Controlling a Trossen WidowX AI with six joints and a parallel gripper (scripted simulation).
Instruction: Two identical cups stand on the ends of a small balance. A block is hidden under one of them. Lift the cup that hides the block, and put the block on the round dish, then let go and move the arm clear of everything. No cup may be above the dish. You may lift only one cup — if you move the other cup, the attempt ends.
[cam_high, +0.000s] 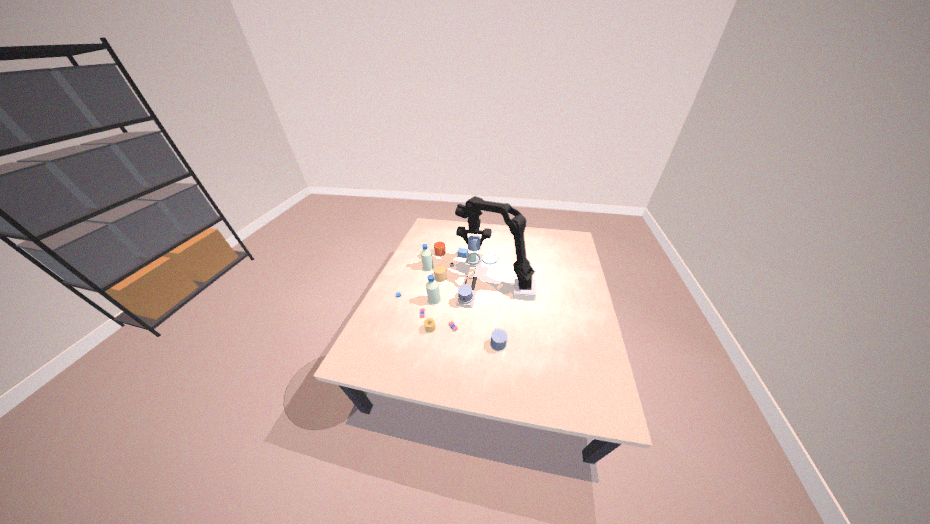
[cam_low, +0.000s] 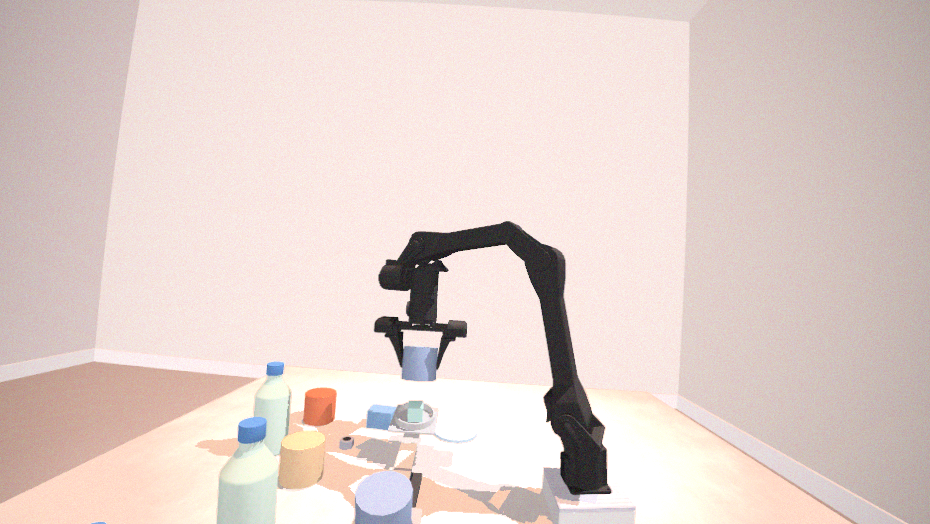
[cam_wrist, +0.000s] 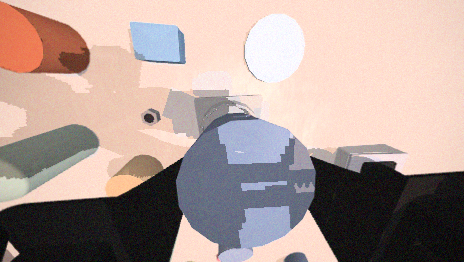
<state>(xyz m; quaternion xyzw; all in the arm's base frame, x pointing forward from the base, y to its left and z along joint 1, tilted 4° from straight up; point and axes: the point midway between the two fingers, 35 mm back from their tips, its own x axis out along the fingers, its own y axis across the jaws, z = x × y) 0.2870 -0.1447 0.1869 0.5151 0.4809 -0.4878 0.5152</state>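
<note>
Now: gripper tip 10 mm to the right of the pale green block and 80 mm above it. The rest, counted from my gripper tip: round dish 80 mm behind, 100 mm to the right, 170 mm below; balance 140 mm to the left, 130 mm below; blue box 90 mm ahead, 110 mm to the right, 150 mm below.
</note>
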